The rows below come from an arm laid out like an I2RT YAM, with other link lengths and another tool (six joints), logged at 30 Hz.
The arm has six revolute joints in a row. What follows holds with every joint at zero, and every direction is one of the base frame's. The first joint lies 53.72 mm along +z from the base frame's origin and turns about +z. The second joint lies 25.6 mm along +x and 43.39 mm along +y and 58.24 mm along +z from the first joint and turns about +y. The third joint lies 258.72 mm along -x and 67.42 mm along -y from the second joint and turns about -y. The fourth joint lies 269.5 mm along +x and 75.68 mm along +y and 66 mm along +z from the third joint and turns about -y. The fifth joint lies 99.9 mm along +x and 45.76 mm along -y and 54.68 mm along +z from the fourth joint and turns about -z. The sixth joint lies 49.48 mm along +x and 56.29 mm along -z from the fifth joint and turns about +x. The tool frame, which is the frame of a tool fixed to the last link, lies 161 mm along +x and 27 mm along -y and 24 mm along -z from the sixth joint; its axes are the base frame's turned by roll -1.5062, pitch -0.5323 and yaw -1.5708 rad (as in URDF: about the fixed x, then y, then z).
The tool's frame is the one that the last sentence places.
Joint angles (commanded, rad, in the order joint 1, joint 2, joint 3, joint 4, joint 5, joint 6), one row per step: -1.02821 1.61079 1.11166 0.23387 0.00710 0.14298; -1.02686 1.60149 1.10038 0.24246 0.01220 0.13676; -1.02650 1.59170 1.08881 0.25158 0.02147 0.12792; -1.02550 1.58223 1.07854 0.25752 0.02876 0.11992; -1.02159 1.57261 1.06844 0.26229 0.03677 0.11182; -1.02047 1.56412 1.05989 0.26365 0.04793 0.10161; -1.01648 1.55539 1.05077 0.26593 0.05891 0.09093; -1.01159 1.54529 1.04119 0.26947 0.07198 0.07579; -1.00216 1.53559 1.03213 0.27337 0.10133 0.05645; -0.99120 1.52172 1.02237 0.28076 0.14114 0.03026; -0.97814 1.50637 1.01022 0.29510 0.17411 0.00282; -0.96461 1.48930 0.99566 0.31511 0.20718 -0.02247; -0.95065 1.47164 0.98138 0.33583 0.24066 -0.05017; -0.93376 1.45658 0.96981 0.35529 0.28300 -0.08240; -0.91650 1.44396 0.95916 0.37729 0.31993 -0.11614; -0.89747 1.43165 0.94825 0.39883 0.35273 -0.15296; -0.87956 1.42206 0.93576 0.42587 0.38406 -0.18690; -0.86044 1.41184 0.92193 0.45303 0.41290 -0.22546; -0.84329 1.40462 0.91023 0.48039 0.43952 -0.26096
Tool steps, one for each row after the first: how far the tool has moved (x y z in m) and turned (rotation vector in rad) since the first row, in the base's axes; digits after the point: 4 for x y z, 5 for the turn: -0.0014 0.0014 0.0017 -0.00940 0.00289 -0.00197; -0.0041 0.0021 0.0037 -0.02118 0.00850 -0.00834; -0.0062 0.0033 0.0052 -0.03036 0.01411 -0.01241; -0.0070 0.0054 0.0066 -0.03892 0.02035 -0.01429; -0.0099 0.0064 0.0073 -0.04622 0.03071 -0.02144; -0.0113 0.0082 0.0081 -0.05420 0.04106 -0.02547; -0.0128 0.0102 0.0099 -0.06627 0.05447 -0.02962; -0.0153 0.0120 0.0121 -0.08222 0.07475 -0.04409; -0.0194 0.0136 0.0175 -0.10750 0.09929 -0.06611; -0.0212 0.0165 0.0244 -0.13698 0.11953 -0.08002; -0.0230 0.0198 0.0324 -0.16863 0.13454 -0.09514; -0.0248 0.0234 0.0411 -0.20159 0.15020 -0.11061; -0.0270 0.0271 0.0497 -0.23469 0.17166 -0.13155; -0.0279 0.0311 0.0581 -0.26773 0.19200 -0.14754; -0.0273 0.0360 0.0661 -0.30017 0.21410 -0.15784; -0.0268 0.0407 0.0731 -0.33103 0.23212 -0.16939; -0.0257 0.0461 0.0797 -0.36235 0.25349 -0.17721; -0.0248 0.0509 0.0857 -0.39085 0.27199 -0.18594
